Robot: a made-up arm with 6 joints.
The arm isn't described. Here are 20 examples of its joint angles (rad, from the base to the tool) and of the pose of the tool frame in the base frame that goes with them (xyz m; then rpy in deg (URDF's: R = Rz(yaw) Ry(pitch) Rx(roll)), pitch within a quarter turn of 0, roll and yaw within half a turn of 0).
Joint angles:
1: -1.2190 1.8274 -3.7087 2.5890 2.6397 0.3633
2: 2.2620 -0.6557 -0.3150 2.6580 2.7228 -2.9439
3: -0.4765 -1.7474 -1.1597 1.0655 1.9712 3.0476
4: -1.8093 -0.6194 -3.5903 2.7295 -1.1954 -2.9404
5: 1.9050 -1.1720 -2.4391 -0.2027 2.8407 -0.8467
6: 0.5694 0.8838 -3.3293 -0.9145 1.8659 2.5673
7: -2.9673 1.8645 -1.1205 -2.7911 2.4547 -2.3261
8: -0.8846 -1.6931 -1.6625 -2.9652 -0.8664 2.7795
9: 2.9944 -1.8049 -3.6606 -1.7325 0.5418 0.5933
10: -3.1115 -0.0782 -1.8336 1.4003 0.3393 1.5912
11: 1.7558 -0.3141 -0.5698 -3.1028 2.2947 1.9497
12: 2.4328 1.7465 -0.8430 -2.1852 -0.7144 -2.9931
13: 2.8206 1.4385 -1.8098 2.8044 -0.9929 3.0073
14: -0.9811 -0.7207 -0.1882 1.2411 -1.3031 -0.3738
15: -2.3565 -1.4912 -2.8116 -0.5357 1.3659 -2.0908
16: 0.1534 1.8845 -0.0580 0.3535 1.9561 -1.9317
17: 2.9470 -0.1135 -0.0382 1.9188 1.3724 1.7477
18: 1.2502 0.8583 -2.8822 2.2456 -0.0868 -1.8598
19: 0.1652 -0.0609 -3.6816 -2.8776 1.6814 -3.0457
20: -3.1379 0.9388 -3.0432 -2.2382 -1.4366 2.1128
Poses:
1: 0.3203 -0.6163 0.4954 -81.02 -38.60 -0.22
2: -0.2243 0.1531 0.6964 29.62 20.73 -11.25
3: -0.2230 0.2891 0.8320 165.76 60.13 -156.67
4: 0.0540 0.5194 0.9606 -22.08 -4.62 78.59
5: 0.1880 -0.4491 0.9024 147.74 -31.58 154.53
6: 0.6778 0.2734 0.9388 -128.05 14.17 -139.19
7: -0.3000 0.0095 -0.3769 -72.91 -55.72 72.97
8: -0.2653 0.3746 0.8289 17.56 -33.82 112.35
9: 0.8210 -0.1442 -0.2166 -144.80 37.70 -97.51
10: -0.6129 0.0394 1.0734 -42.84 69.05 156.80
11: -0.0816 0.4743 0.6828 -2.59 -0.82 -149.11
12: -0.1031 -0.1051 -0.1431 102.91 40.12 24.88
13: -0.4857 0.2251 -0.1458 177.16 37.17 -175.85
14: -0.0258 -0.2485 0.5759 -79.54 -62.52 138.19
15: 0.6462 0.7310 0.6729 26.84 -17.00 -88.43
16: -0.1162 0.0437 0.3034 29.39 31.10 85.06
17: -0.2846 -0.0578 0.1743 98.30 -1.86 -32.77
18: 0.3764 0.8236 0.8260 -43.89 -57.48 -63.82
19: -0.4626 -0.1183 1.0689 160.88 47.90 4.01
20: -0.7061 -0.1266 0.7049 162.61 -61.18 -98.88
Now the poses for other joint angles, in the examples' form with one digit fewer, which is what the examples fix.
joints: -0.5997 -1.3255 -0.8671 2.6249 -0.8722 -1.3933
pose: -0.031 -0.088 0.735 -99.9 -13.7 -144.6
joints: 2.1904 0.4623 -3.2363 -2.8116 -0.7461 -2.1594
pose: -0.338 0.372 1.104 -60.4 -23.2 37.2
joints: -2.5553 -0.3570 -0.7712 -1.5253 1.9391 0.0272
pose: -0.463 -0.098 0.612 82.8 22.9 -169.5
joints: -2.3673 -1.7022 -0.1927 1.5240 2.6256 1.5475
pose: 0.179 -0.062 0.565 -154.8 70.7 -140.2
